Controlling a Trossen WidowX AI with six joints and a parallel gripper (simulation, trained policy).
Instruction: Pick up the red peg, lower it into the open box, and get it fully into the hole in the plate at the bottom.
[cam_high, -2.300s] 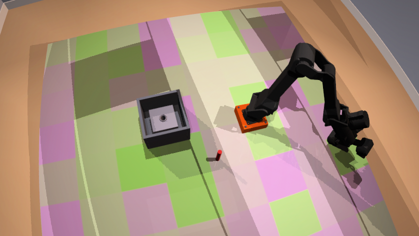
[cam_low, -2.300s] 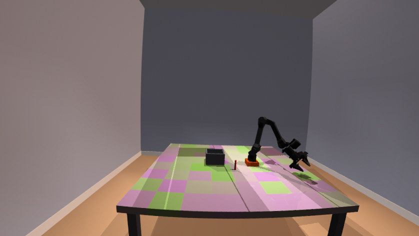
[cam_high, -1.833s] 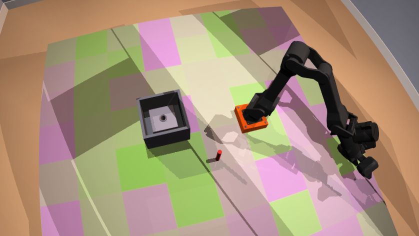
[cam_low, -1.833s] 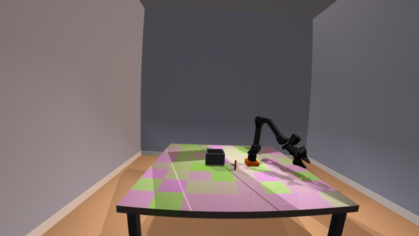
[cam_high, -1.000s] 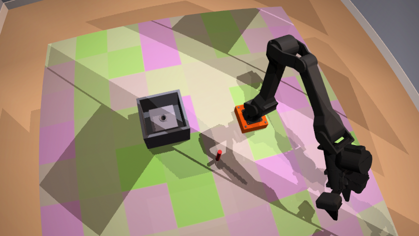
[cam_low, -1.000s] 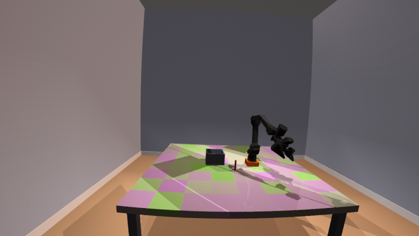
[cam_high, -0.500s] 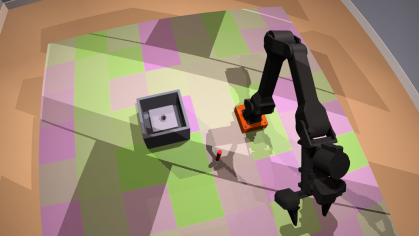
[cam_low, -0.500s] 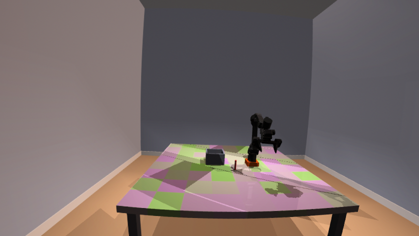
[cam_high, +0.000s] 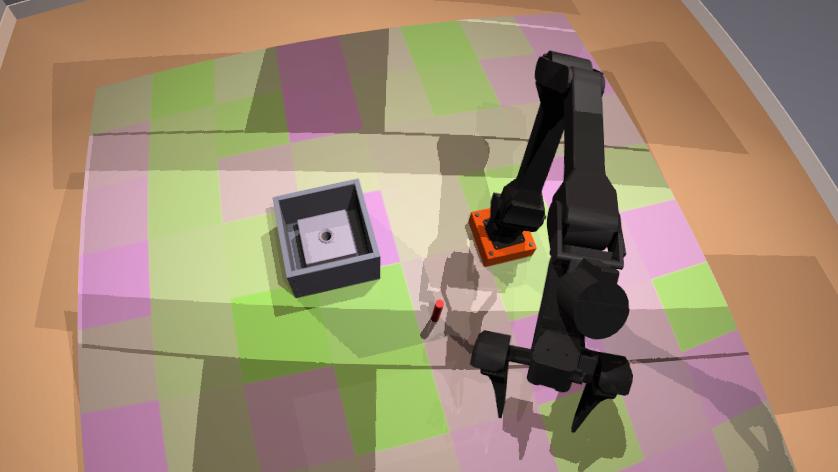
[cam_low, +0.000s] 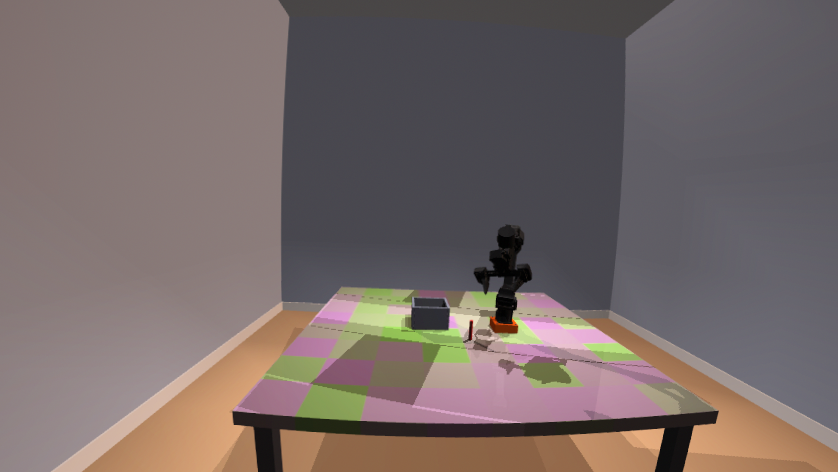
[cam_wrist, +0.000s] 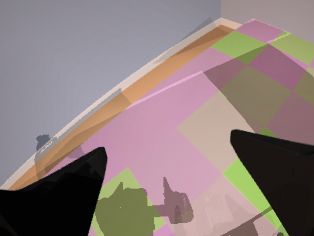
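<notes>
Right now my gripper tip is 20 mm short of the red peg, 240 mm to the left of it and 220 mm above it. Also, from my gripper tip: plate (170 mm ahead, 430 mm to the right, 210 mm below); then dark grey box (170 mm ahead, 430 mm to the right, 230 mm below).
</notes>
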